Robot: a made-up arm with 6 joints.
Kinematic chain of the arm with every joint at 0, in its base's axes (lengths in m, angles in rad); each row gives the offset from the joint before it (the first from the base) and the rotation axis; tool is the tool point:
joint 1: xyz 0 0 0.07 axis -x
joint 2: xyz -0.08 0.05 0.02 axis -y
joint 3: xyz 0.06 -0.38 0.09 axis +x
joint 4: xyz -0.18 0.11 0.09 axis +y
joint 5: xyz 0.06 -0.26 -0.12 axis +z
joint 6: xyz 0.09 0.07 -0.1 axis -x
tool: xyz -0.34 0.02 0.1
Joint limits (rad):
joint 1: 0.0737..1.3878
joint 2: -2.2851..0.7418
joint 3: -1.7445..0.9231
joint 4: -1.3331..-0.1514
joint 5: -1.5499..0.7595
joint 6: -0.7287..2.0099
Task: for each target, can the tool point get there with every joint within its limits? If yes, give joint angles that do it. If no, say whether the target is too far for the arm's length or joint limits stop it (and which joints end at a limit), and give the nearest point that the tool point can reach.
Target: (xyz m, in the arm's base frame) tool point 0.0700 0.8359 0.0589
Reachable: no: joint limits stop it (at a limit: joint 1, joint 4, joint 5) | nearest point -0.0162 0.3249 0.2940 | short by 0.569 m
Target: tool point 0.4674 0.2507 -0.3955
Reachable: no: joint limits stop it (at a limit: joint 1, joint 4, joint 5) | nearest point 0.1586 -0.1349 -0.1036 | short by 0.574 m
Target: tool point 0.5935 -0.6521 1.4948
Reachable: no: too far | nearest point 0.1930 -0.2779 0.6772 | short by 0.984 m
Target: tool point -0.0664 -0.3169 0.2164
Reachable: yes | joints 0.5975 -0.4855 -1.2001 -0.9877 -0.6341 1.4474
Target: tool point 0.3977 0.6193 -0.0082
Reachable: no: joint limits stop it (at a limit: joint 1, joint 4, joint 5) | nearest point 0.1332 0.2457 0.2623 | short by 0.532 m
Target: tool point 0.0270 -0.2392 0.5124
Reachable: yes | joints 0.6584 -1.5229 -1.4968 -0.7184 -0.0257 0.1889
